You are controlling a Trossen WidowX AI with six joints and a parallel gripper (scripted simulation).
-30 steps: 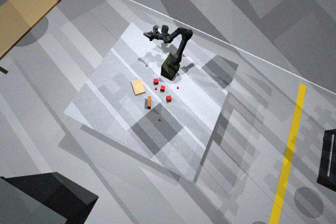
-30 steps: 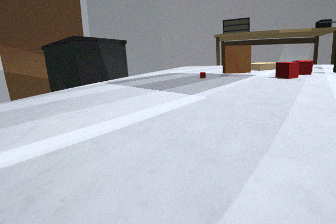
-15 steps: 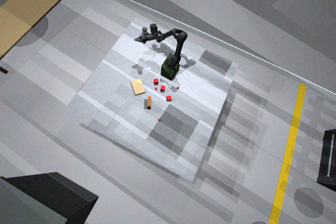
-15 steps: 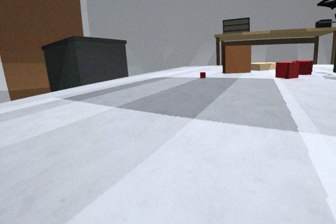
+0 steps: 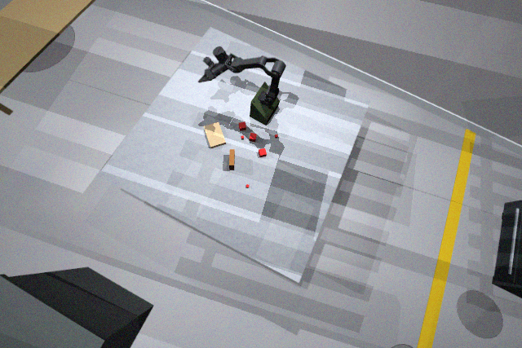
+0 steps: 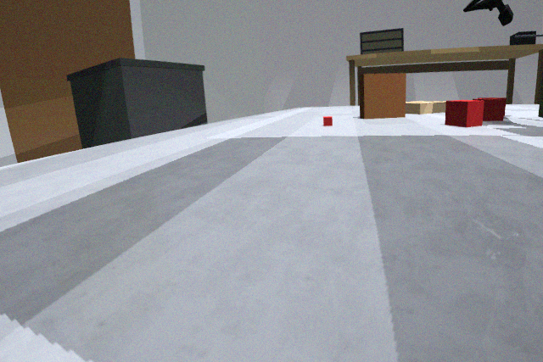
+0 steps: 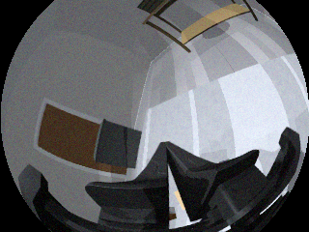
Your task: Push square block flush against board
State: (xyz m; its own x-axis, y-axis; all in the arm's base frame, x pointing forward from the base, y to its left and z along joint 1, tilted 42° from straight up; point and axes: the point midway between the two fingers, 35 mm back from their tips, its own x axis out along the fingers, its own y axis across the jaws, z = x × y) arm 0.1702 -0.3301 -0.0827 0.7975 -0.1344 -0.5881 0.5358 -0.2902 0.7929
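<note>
The orange square block is 35 cm to the left of my gripper tip, 25 cm below it and 22 cm ahead of it. Also, from my gripper tip: board (29 cm below, 16 cm to the left, 12 cm ahead).
</note>
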